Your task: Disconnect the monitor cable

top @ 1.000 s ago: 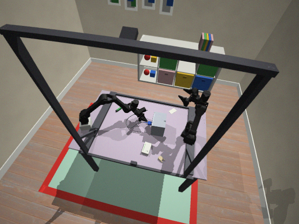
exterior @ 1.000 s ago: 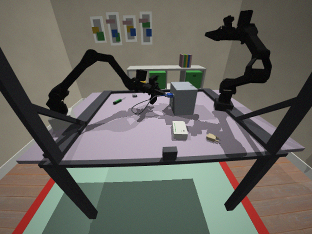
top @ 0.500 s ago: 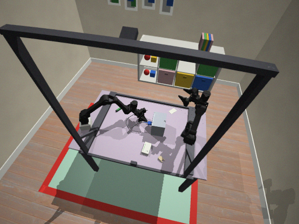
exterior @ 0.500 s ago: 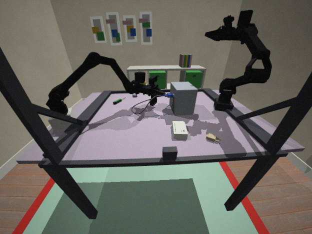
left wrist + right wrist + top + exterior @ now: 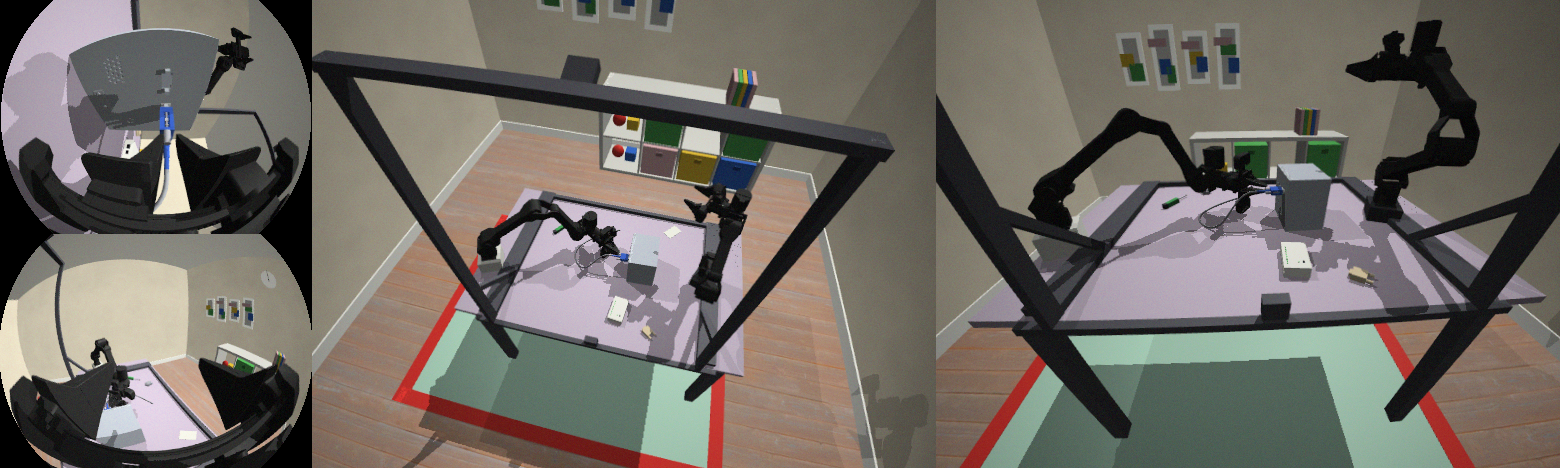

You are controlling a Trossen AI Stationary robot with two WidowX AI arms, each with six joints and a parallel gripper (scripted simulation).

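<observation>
My left gripper is now 4 cm past the blue plug and 4 cm to the left of it. The rest, counted from my left hand: back panel (1 cm behind, 8 cm to the right, 3 cm below); grey box (2 cm behind, 14 cm to the right, 3 cm below); white device (24 cm behind, 4 cm to the right, 10 cm below).
</observation>
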